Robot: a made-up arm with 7 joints.
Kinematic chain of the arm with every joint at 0, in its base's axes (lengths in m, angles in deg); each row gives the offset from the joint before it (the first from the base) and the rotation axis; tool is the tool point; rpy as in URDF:
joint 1: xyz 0 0 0.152 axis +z
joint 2: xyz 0 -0.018 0.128 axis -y
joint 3: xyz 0 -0.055 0.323 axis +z
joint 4: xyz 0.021 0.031 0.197 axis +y
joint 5: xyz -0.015 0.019 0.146 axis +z
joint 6: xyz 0 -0.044 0.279 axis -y
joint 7: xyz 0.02 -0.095 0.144 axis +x
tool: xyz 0 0 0 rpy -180 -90 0
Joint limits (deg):
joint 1: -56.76..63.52
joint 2: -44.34..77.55
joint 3: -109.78..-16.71
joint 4: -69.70..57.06
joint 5: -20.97..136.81
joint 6: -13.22..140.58
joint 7: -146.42..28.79
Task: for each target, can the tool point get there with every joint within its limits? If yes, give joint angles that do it. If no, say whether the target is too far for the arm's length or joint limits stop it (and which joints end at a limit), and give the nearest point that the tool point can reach.
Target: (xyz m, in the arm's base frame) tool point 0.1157 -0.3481 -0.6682
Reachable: no: joint limits stop it (at a limit: joint 1, joint 2, joint 3, joint 4) | nearest point -0.2850 -0.5469 -0.0829 | short by 0.737 m
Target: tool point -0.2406 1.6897 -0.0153
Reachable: no: too far | nearest point -0.3044 0.9406 0.2241 | short by 0.789 m
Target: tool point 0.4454 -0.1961 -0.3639
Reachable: no: joint limits stop it (at a limit: joint 2, joint 3, joint 4, joint 5) | nearest point 0.6742 -0.2968 0.3833 | short by 0.788 m
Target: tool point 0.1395 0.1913 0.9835
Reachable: yes | joints -24.89 -15.65 -78.07 -40.85 -4.19 125.68 -126.10
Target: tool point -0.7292 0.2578 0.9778
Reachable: yes | joints -37.25 39.50 -86.39 16.57 42.57 64.57 -116.04
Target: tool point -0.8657 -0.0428 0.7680
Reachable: yes | joints -35.61 61.12 -81.89 39.04 120.95 53.34 -23.54
